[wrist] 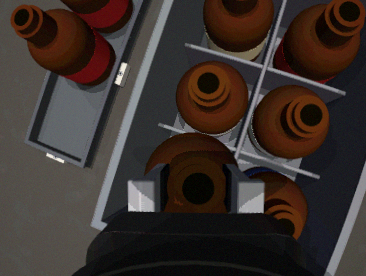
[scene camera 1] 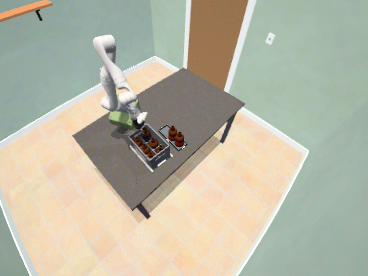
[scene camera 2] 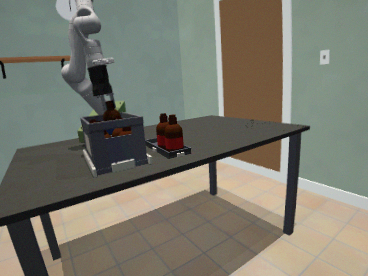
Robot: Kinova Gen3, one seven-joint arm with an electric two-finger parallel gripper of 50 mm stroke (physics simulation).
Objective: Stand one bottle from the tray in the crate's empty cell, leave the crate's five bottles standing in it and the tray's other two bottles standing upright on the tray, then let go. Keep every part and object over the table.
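Places are measured from the arm's base along level axes (x back, y right, z up), in metres.
Where they show: gripper, fingertip midpoint: (wrist: pixel 195 180) (scene camera 1: pixel 145 131) (scene camera 2: pixel 110 109).
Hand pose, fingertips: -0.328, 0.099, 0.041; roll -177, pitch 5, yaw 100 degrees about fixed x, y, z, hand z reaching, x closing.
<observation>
Each offset is from my fingertips to the top centre of the thing, as dx, dy, dz. "spot": to the spot under its first point. Level surfaces: height alone.
My gripper (scene camera 1: pixel 142 124) (scene camera 2: pixel 109 99) (wrist: pixel 195 180) is shut on the neck of a brown bottle @(+0.006, -0.007, +0.036) (scene camera 1: pixel 146 133) (scene camera 2: pixel 111 111) (wrist: pixel 198 160). This bottle looks about upright, with its lower part inside the grey crate @(-0.067, +0.034, -0.023) (scene camera 1: pixel 160 161) (scene camera 2: pixel 117 152) (wrist: pixel 132 115), in an end cell on the tray side. Its base is hidden. Five other bottles stand in the crate: one beside it @(+0.029, +0.070, -0.036) (wrist: pixel 287 197) with a blue label, and others @(-0.071, -0.007, -0.036) (wrist: pixel 211 97) @(-0.060, +0.075, -0.036) (wrist: pixel 290 122) @(spot: -0.139, +0.008, -0.078) (wrist: pixel 239 25) @(-0.148, +0.094, -0.036) (wrist: pixel 320 45) beyond the dividers. Two red-labelled bottles @(-0.110, -0.193, -0.039) (scene camera 1: pixel 172 134) @(-0.190, -0.183, -0.039) (scene camera 2: pixel 173 136) (wrist: pixel 70 47) stand upright on the tray @(spot: -0.014, -0.201, -0.193) (scene camera 1: pixel 165 131) (wrist: pixel 75 117).
The dark table @(dz -0.199) (scene camera 1: pixel 185 95) (scene camera 2: pixel 220 137) carries the crate and the tray, which stand side by side with a narrow gap. Thin dividers @(-0.017, +0.072, -0.105) (wrist: pixel 287 165) part the crate's cells. A green block (scene camera 1: pixel 120 119) is at the arm's base. The crate's walls rise close around the held bottle.
</observation>
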